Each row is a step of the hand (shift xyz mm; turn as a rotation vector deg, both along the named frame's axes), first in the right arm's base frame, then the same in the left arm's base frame.
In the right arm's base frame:
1: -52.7 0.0 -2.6 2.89 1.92 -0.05
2: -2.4 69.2 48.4 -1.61 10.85 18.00
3: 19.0 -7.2 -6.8 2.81 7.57 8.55
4: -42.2 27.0 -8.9 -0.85 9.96 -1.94
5: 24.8 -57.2 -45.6 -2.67 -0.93 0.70
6: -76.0 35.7 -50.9 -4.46 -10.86 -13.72
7: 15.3 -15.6 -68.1 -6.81 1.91 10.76
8: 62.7 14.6 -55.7 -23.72 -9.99 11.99
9: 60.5 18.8 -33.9 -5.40 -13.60 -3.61
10: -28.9 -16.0 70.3 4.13 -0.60 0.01
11: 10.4 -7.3 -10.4 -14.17 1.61 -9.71
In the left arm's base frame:
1: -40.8 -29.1 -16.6 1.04 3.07 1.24
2: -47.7 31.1 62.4 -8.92 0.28 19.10
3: 19.6 8.1 -3.1 -2.98 3.94 10.67
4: -49.3 -1.0 -12.5 -6.84 7.52 0.60
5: 57.4 -10.6 -50.6 -1.52 -2.46 -0.32
6: -79.0 1.8 -58.2 4.02 -5.35 -16.77
7: 24.9 22.8 -63.1 -6.99 -6.52 8.63
8: 42.1 67.3 -30.8 -12.68 -25.32 2.07
9: 36.7 60.9 -10.1 4.54 -11.67 -8.39
10: -15.6 -54.5 53.1 3.58 1.91 0.97
11: 13.1 4.5 -8.8 -11.55 -3.27 -12.39

